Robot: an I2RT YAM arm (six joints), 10 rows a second.
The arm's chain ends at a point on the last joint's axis. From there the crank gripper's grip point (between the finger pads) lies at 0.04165 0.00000 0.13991 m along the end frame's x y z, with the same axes.
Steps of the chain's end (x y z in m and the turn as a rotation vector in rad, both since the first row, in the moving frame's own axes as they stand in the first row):
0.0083, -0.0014, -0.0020, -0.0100, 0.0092, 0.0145
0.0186, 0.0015, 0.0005, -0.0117, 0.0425, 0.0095
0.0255, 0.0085, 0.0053, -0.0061, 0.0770, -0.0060
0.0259, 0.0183, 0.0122, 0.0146, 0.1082, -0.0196
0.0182, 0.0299, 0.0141, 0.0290, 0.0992, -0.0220
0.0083, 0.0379, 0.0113, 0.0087, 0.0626, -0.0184
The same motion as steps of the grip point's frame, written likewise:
0.0096, 0.0006, -0.0024, -0.0100, 0.0092, 0.0145
0.0245, 0.0035, -0.0014, -0.0117, 0.0425, 0.0095
0.0361, 0.0091, 0.0017, -0.0061, 0.0770, -0.0060
0.0407, 0.0153, 0.0069, 0.0146, 0.1082, -0.0196
0.0318, 0.0248, 0.0092, 0.0290, 0.0992, -0.0220
0.0170, 0.0358, 0.0084, 0.0087, 0.0626, -0.0184

